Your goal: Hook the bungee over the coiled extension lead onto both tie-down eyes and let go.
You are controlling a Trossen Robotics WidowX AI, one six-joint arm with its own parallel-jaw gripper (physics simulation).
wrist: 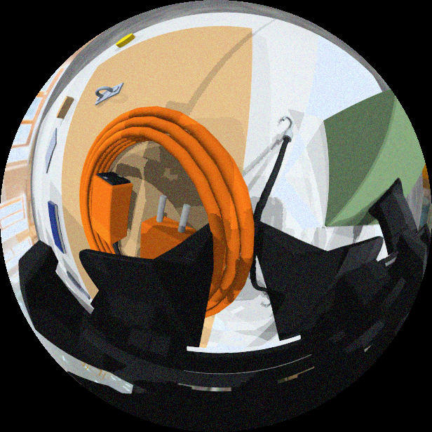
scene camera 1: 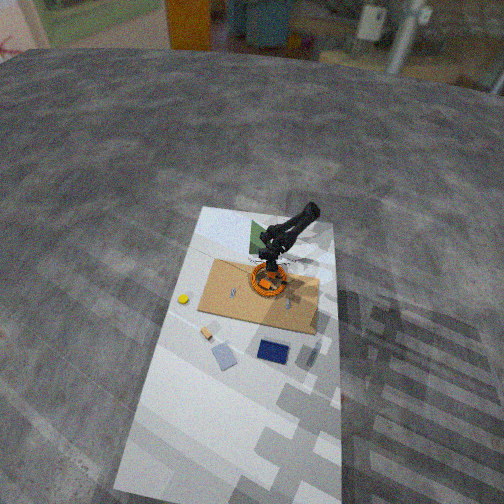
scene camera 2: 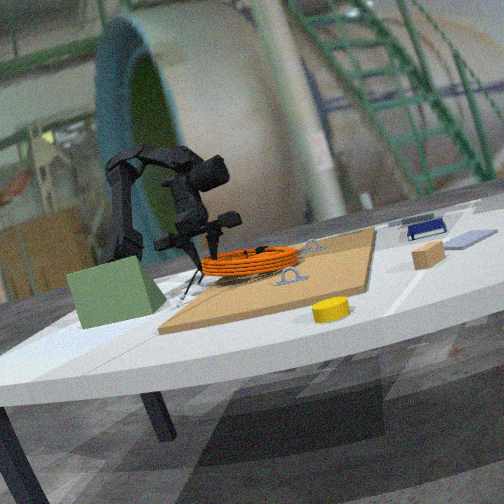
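Note:
The orange coiled extension lead (scene camera 1: 254, 280) (scene camera 2: 250, 262) (wrist: 200, 160) is raised over the wooden board (scene camera 1: 220, 280) (scene camera 2: 330, 285) (wrist: 200, 55), with a shadow beneath it in scene camera 2. My gripper (scene camera 1: 271, 272) (scene camera 2: 207, 264) (wrist: 234, 227) is shut on the side of the coil, with the black bungee (scene camera 2: 191, 286) (wrist: 268, 187) against the coil's outer side between the fingers. The bungee's hooked ends hang free beyond the board. One metal tie-down eye (scene camera 1: 233, 292) (scene camera 2: 291, 276) (wrist: 107, 92) and another eye (scene camera 1: 288, 303) (scene camera 2: 314, 246) stand on the board, with no hook in either.
A green wedge (scene camera 1: 257, 239) (scene camera 2: 112, 295) (wrist: 360, 150) stands near the arm. A yellow disc (scene camera 1: 183, 299) (scene camera 2: 330, 310) lies beside the board. A small wooden block (scene camera 1: 206, 333) (scene camera 2: 428, 255), a pale blue plate (scene camera 1: 224, 356) (scene camera 2: 471, 239) and a navy box (scene camera 1: 273, 351) (scene camera 2: 426, 229) lie beyond it.

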